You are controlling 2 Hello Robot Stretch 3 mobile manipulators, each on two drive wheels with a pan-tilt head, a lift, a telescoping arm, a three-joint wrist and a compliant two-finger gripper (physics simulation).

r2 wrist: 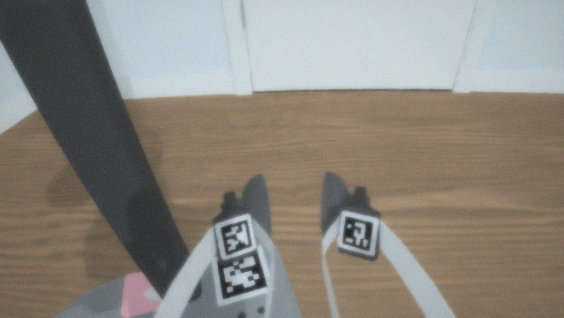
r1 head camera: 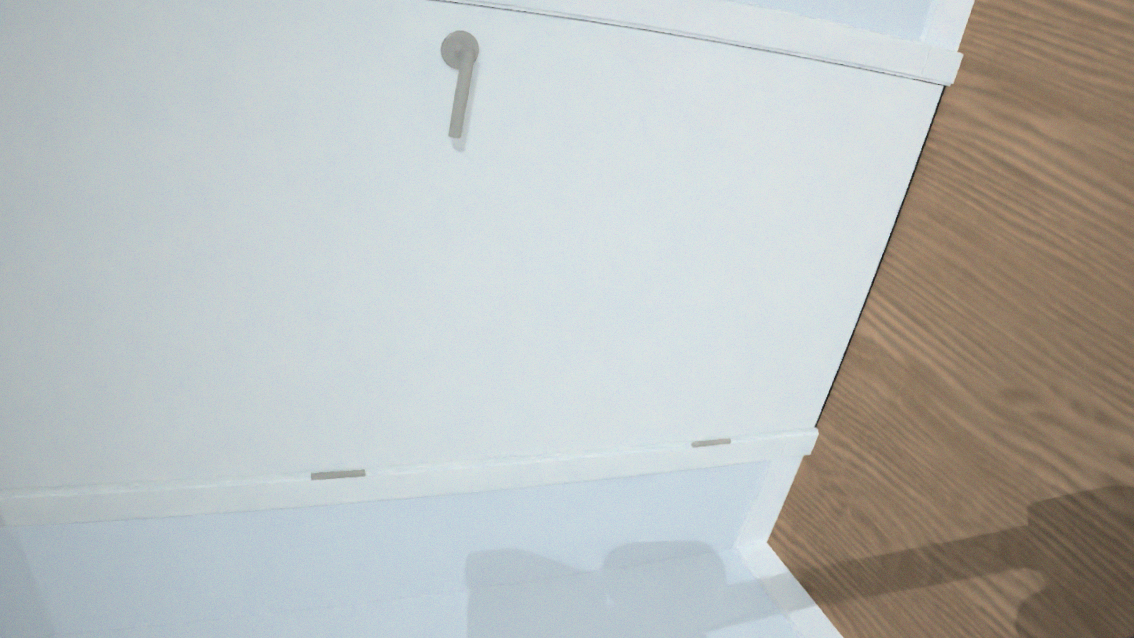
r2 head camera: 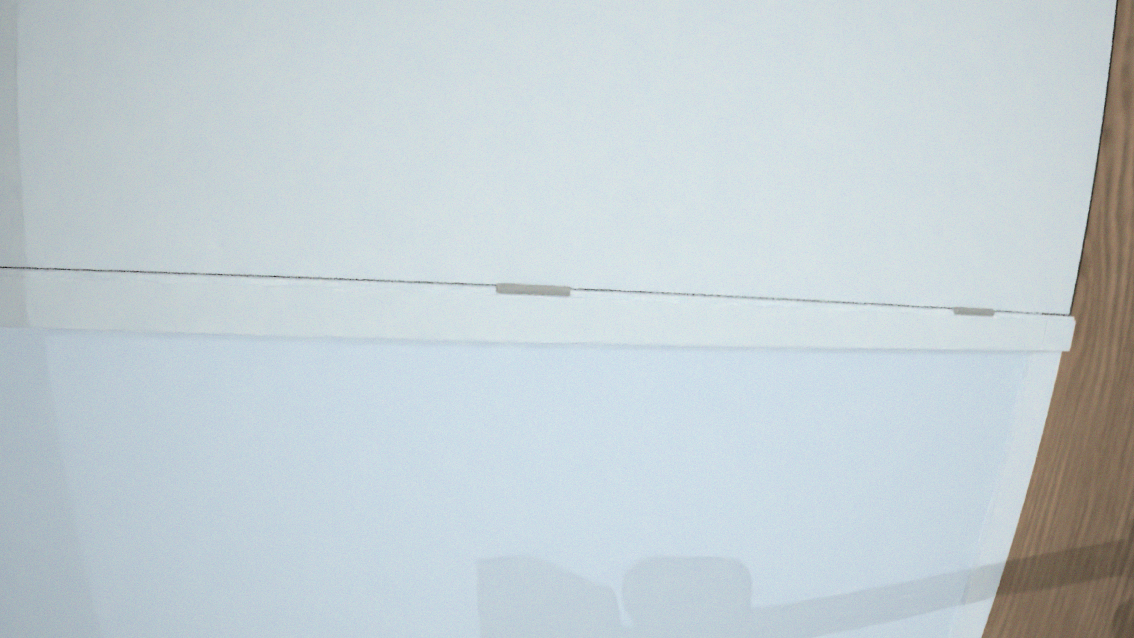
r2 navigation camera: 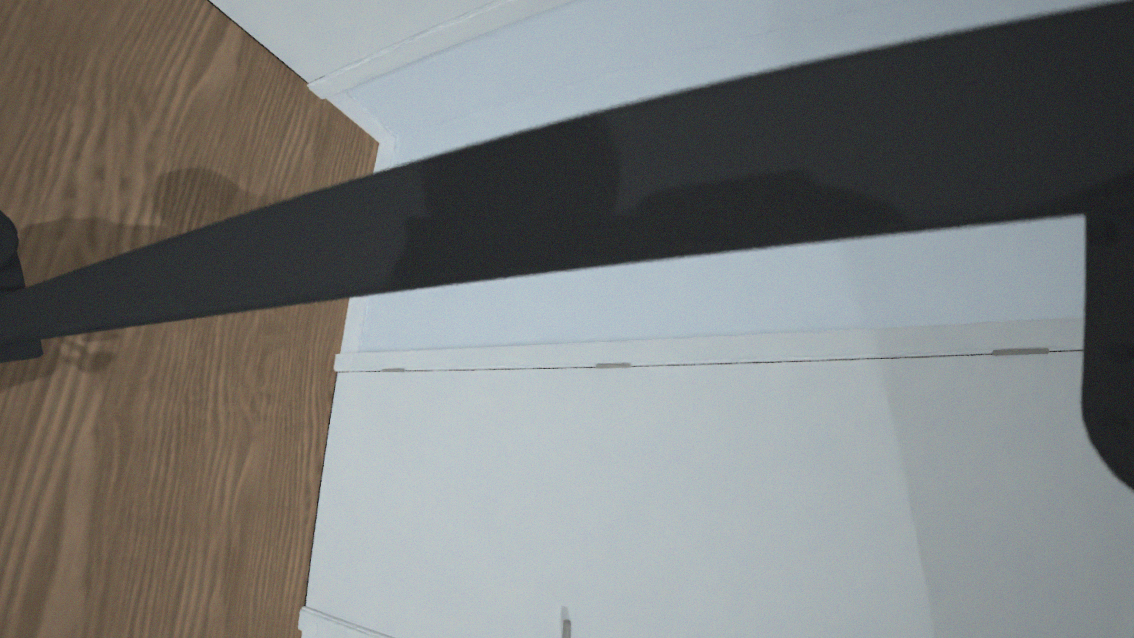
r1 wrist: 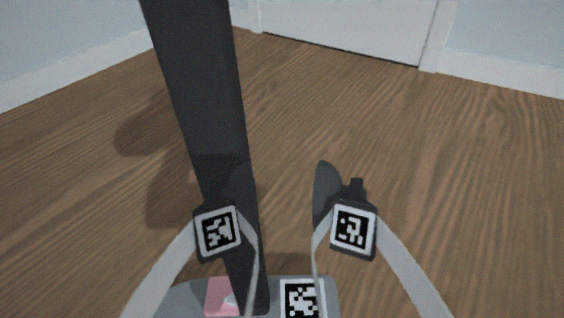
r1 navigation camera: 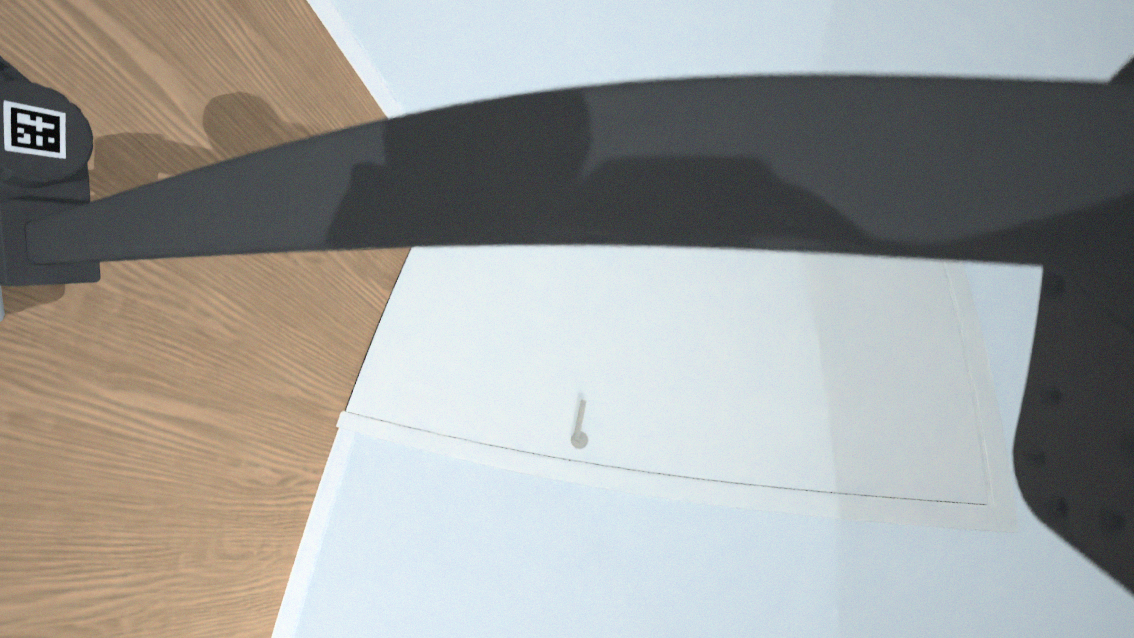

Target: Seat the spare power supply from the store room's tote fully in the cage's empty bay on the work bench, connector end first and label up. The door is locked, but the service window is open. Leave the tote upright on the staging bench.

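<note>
My r1 gripper (r1 wrist: 284, 195) is open and empty above the wood floor, beside its own dark mast. My r2 gripper (r2 wrist: 296, 205) is open and empty above the floor, with its mast to the left. A closed white door (r1 head camera: 618, 253) (r1 navigation camera: 674, 349) with a lever handle (r1 head camera: 459, 95) (r1 navigation camera: 579, 428) stands before r1. A closed white door shows in the r2 head view (r2 head camera: 555, 142), the r2 navigation view (r2 navigation camera: 594, 476) and the r2 wrist view (r2 wrist: 360, 45). I cannot tell which door is the locked one. The power supply, tote, cage, benches and service window do not show.
A white door (r1 wrist: 345, 30) shows low at the back of the r1 wrist view. Pale blue walls (r1 navigation camera: 555, 571) (r2 head camera: 555, 444) flank the doors. A second door (r2 navigation camera: 277, 31) meets a wall corner at the top left. Dark masts (r1 navigation camera: 674, 166) (r2 navigation camera: 713, 174) cross both navigation views.
</note>
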